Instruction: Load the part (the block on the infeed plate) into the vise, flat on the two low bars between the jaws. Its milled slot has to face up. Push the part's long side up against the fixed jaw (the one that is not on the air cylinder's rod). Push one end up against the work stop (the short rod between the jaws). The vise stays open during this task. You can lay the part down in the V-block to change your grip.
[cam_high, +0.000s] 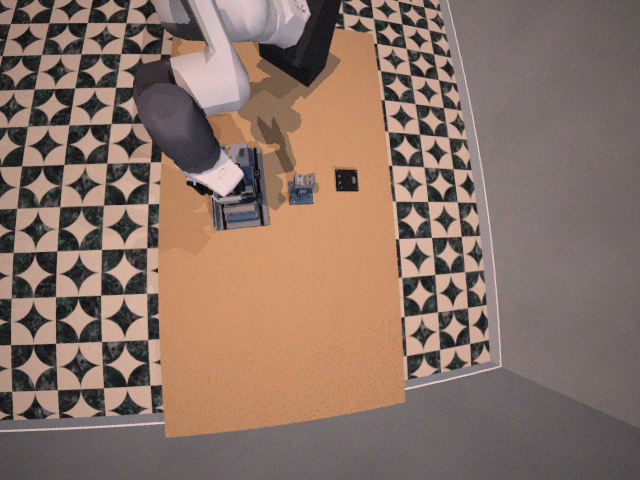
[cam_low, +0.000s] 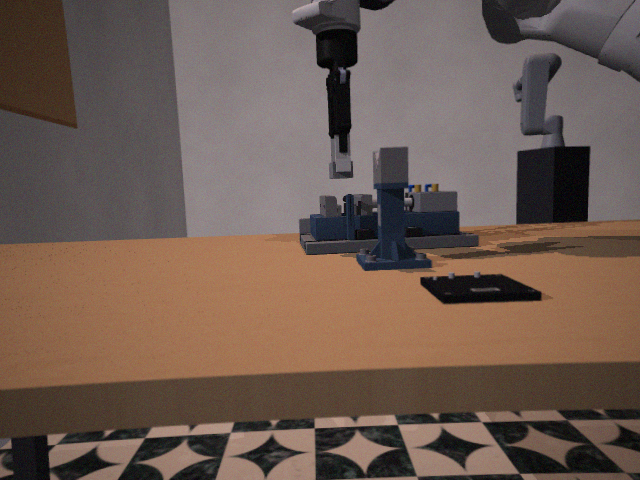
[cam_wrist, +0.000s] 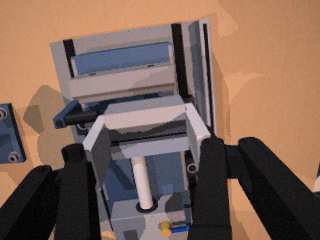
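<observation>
The part lies 20 mm below my hand. Round my hand: fixed jaw (90 mm below, 30 mm ahead, 10 mm to the left); then work stop (80 mm below, 60 mm to the left, 20 mm ahead); then air cylinder rod (90 mm below, 80 mm behind, 40 mm to the left).
</observation>
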